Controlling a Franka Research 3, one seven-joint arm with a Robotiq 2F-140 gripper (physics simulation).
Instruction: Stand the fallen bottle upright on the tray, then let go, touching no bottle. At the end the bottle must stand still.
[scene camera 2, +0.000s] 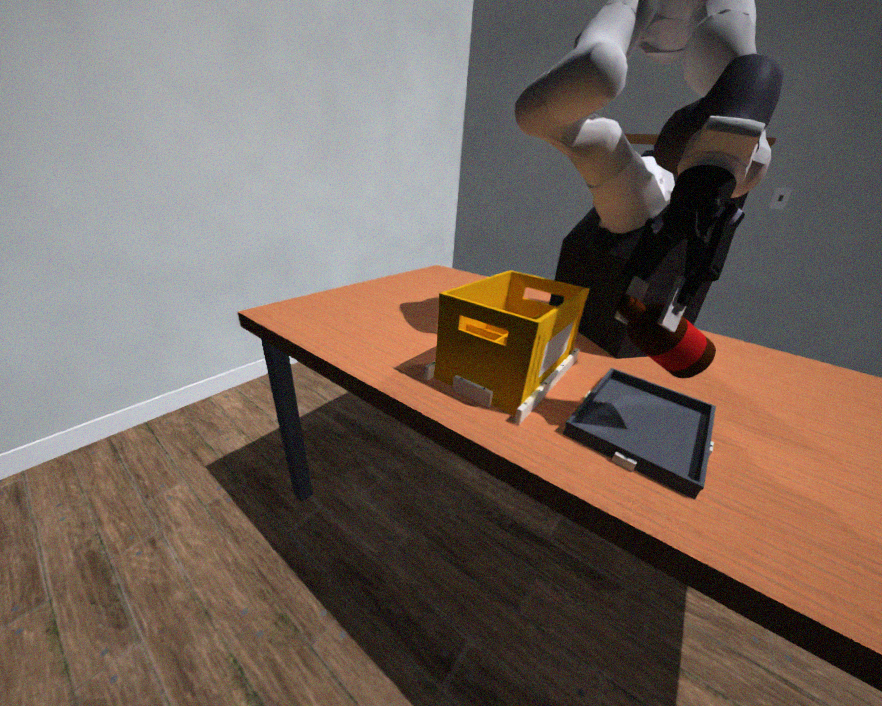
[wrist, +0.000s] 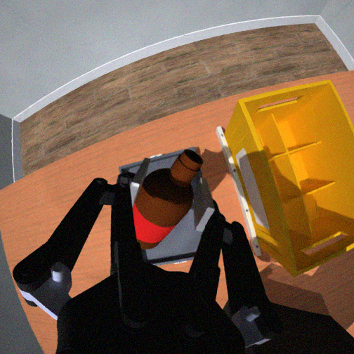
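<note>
A brown bottle (scene camera 2: 682, 348) (wrist: 162, 205) with a red label is held in the air above the table, tilted, its base pointing down to the right in the scene view. In the wrist view its neck points up and right. My gripper (scene camera 2: 653, 309) (wrist: 172, 177) is shut on the bottle's body, one pad on each side. The dark grey tray (scene camera 2: 662, 426) (wrist: 187, 242) lies flat on the table; no bottle stands on it. In the scene view the bottle is above and behind the tray's far edge; in the wrist view it covers part of the tray.
A yellow crate (scene camera 2: 481, 360) (wrist: 270, 225) with inner dividers stands beside the tray, with white strips (scene camera 2: 472, 391) (wrist: 240, 195) along its base. A dark cap-like thing (scene camera 2: 556, 300) shows at the crate's far handle opening. The wooden table (scene camera 2: 794, 441) (wrist: 60, 220) carries both tray and crate.
</note>
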